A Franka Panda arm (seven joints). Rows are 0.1 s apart.
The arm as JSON. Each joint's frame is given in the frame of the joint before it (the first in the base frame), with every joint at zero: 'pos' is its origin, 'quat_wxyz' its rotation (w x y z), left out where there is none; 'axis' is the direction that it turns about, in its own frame. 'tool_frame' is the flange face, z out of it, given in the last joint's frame.
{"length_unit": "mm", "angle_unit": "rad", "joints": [
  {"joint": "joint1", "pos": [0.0, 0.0, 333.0], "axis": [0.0, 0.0, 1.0]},
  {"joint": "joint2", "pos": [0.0, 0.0, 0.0], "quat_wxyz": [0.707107, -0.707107, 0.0, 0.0], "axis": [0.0, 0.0, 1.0]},
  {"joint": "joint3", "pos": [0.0, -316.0, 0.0], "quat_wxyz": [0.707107, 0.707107, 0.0, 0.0], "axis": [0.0, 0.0, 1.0]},
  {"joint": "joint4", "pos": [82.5, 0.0, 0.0], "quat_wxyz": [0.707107, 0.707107, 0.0, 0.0], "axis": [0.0, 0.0, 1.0]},
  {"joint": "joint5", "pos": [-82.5, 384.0, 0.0], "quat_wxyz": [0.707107, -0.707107, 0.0, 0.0], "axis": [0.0, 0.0, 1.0]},
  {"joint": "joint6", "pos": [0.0, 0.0, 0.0], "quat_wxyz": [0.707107, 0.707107, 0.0, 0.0], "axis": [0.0, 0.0, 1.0]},
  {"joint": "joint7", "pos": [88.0, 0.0, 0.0], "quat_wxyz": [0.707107, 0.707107, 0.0, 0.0], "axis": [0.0, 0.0, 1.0]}
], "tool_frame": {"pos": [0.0, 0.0, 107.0]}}
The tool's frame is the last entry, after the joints.
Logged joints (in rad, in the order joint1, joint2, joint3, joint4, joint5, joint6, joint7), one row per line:
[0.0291, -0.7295, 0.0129, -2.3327, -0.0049, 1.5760, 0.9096]
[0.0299, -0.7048, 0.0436, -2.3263, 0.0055, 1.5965, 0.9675]
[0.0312, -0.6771, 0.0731, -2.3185, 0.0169, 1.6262, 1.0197]
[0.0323, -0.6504, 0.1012, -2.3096, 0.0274, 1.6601, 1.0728]
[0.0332, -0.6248, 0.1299, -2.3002, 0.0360, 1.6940, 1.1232]
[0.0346, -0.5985, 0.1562, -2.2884, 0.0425, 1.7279, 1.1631]
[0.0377, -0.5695, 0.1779, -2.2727, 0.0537, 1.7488, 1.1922]
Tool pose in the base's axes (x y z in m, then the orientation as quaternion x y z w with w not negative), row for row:
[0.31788, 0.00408, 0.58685, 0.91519, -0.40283, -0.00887, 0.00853]
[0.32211, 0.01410, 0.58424, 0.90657, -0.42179, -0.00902, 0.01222]
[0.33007, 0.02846, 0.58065, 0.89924, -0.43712, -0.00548, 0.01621]
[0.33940, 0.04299, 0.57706, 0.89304, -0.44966, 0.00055, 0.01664]
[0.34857, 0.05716, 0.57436, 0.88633, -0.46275, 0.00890, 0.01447]
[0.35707, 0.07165, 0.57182, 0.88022, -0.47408, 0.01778, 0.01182]
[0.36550, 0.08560, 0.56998, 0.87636, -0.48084, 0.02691, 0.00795]
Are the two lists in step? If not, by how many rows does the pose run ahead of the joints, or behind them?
The pose runs 1 row behind the joints: the pose in row i belongs to the joints in row i - 1.
